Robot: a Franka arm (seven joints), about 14 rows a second.
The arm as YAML. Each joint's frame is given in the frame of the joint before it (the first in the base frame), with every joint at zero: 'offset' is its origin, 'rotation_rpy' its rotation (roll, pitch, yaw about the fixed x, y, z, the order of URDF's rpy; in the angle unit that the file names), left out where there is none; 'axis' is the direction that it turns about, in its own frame. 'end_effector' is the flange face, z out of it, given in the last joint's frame.
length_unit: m
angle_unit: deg
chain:
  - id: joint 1
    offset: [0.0, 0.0, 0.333]
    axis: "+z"
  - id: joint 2
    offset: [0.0, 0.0, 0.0]
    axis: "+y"
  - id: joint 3
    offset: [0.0, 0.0, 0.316]
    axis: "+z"
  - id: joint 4
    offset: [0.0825, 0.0, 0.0]
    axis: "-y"
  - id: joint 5
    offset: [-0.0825, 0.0, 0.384]
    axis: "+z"
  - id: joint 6
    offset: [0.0, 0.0, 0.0]
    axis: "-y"
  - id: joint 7
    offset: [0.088, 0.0, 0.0]
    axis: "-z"
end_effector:
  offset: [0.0, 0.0, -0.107]
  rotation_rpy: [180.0, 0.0, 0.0]
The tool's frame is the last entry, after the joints.
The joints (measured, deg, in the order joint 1, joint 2, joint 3, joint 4, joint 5, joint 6, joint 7), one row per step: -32.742 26.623 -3.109 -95.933 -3.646 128.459 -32.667; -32.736 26.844 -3.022 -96.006 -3.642 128.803 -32.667; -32.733 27.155 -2.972 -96.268 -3.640 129.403 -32.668; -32.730 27.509 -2.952 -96.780 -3.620 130.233 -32.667; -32.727 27.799 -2.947 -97.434 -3.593 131.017 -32.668; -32.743 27.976 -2.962 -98.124 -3.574 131.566 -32.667; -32.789 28.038 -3.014 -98.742 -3.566 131.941 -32.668
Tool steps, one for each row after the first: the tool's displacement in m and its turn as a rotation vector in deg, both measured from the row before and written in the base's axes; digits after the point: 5 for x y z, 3 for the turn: 0.00087 0.00066 -0.00266 0.008 -0.064 0.106; 0.00034 0.00053 -0.00481 0.011 -0.037 0.087; -0.00043 0.00070 -0.00693 0.054 0.009 0.060; -0.00118 0.00099 -0.00736 0.126 0.109 0.037; -0.00199 0.00095 -0.00667 0.201 0.248 -0.017; -0.00244 0.00034 -0.00499 0.171 0.253 -0.083
